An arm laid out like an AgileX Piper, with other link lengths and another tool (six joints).
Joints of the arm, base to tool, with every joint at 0 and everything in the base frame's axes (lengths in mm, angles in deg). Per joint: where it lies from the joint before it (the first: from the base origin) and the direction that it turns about. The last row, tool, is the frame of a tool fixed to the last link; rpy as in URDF.
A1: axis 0 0 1 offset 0.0 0.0 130.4
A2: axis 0 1 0 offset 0.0 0.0 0.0
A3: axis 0 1 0 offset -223.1 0.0 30.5
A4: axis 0.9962 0 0.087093 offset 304.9 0.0 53.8
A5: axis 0 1 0 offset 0.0 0.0 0.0
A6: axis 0.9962 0 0.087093 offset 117.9 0.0 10.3
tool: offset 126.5 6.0 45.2 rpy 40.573 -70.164 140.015
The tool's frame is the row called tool.
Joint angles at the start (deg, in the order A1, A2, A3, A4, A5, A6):
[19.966, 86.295, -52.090, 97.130, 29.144, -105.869]
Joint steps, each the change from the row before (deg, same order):
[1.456, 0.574, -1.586, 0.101, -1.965, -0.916]
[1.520, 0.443, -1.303, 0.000, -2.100, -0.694]
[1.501, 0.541, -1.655, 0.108, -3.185, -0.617]
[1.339, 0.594, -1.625, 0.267, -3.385, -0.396]
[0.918, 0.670, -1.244, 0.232, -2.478, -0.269]
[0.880, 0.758, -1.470, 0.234, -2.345, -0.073]
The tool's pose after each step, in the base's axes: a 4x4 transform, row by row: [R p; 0 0 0 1], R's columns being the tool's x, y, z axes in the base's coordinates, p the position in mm. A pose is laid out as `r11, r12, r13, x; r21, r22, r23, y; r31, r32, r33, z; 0, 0, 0, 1`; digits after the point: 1 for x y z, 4 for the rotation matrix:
-0.0064, 0.8015, 0.5980, 433.1; 0.2562, -0.5767, 0.7757, 301.4; 0.9666, 0.1582, -0.2017, 173.0; 0, 0, 0, 1
-0.0299, 0.7965, 0.6039, 435.1; 0.2745, -0.5744, 0.7712, 308.9; 0.9611, 0.1888, -0.2015, 177.3; 0, 0, 0, 1
-0.0512, 0.7792, 0.6247, 441.2; 0.2972, -0.5853, 0.7544, 313.6; 0.9535, 0.2242, -0.2016, 182.8; 0, 0, 0, 1
-0.0641, 0.7565, 0.6508, 448.6; 0.3171, -0.6029, 0.7321, 316.2; 0.9462, 0.2533, -0.2012, 188.0; 0, 0, 0, 1
-0.0692, 0.7391, 0.6700, 454.5; 0.3320, -0.6163, 0.7141, 317.7; 0.9407, 0.2718, -0.2027, 190.3; 0, 0, 0, 1
-0.0734, 0.7213, 0.6887, 460.7; 0.3423, -0.6304, 0.6967, 319.6; 0.9367, 0.2869, -0.2006, 194.1; 0, 0, 0, 1

